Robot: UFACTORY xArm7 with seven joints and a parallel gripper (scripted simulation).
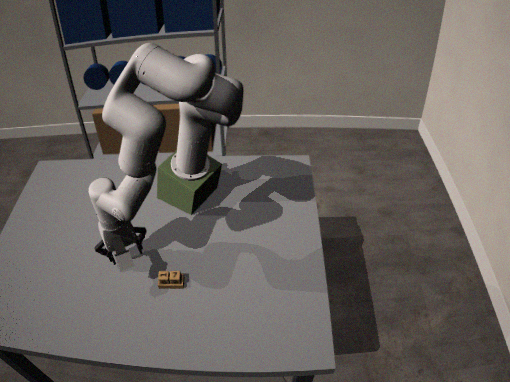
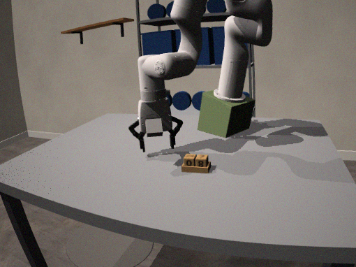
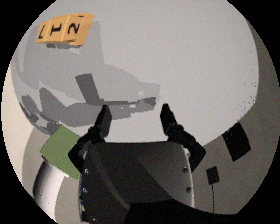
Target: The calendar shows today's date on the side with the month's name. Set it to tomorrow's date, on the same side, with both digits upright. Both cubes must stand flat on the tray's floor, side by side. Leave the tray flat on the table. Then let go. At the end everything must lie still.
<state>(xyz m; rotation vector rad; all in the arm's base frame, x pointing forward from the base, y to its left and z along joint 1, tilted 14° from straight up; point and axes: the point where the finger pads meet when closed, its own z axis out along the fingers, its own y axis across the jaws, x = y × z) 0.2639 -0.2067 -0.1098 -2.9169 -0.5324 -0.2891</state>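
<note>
The cube lies 120 mm to the left of my hand and 100 mm ahead of it. Also, from my hand: wooden calendar tray: 140 mm to the left, 100 mm ahead, 20 mm below.
</note>
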